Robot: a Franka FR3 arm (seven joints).
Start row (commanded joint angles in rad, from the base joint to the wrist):
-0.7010, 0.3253, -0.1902, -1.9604, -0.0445, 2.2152, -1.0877
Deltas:
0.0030, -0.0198, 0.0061, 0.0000, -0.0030, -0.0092, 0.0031
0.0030, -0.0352, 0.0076, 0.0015, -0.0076, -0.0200, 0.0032
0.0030, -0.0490, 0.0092, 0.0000, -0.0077, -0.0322, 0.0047
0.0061, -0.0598, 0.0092, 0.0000, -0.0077, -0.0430, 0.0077
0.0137, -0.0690, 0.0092, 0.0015, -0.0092, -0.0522, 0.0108
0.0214, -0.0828, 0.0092, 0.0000, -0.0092, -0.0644, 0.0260
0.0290, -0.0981, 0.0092, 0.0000, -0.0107, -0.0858, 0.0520
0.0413, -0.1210, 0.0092, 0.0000, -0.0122, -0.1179, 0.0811
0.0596, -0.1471, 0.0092, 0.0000, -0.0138, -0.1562, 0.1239
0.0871, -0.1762, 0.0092, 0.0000, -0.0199, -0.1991, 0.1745
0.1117, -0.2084, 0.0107, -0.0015, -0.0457, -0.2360, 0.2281
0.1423, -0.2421, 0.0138, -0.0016, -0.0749, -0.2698, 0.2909
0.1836, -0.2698, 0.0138, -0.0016, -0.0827, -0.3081, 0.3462
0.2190, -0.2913, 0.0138, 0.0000, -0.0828, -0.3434, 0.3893
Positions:
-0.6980, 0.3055, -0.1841, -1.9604, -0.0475, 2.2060, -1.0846
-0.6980, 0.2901, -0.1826, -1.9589, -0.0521, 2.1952, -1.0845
-0.6980, 0.2763, -0.1810, -1.9604, -0.0522, 2.1830, -1.0830
-0.6949, 0.2655, -0.1810, -1.9604, -0.0522, 2.1722, -1.0800
-0.6873, 0.2563, -0.1810, -1.9589, -0.0537, 2.1630, -1.0769
-0.6796, 0.2425, -0.1810, -1.9604, -0.0537, 2.1508, -1.0617
-0.6720, 0.2272, -0.1810, -1.9604, -0.0552, 2.1294, -1.0357
-0.6597, 0.2043, -0.1810, -1.9604, -0.0567, 2.0973, -1.0066
-0.6414, 0.1782, -0.1810, -1.9604, -0.0583, 2.0590, -0.9638
-0.6139, 0.1491, -0.1810, -1.9604, -0.0644, 2.0161, -0.9132
-0.5893, 0.1169, -0.1795, -1.9619, -0.0902, 1.9792, -0.8596
-0.5587, 0.0832, -0.1764, -1.9620, -0.1194, 1.9454, -0.7968
-0.5174, 0.0555, -0.1764, -1.9620, -0.1272, 1.9071, -0.7415
-0.4820, 0.0340, -0.1764, -1.9604, -0.1273, 1.8718, -0.6984

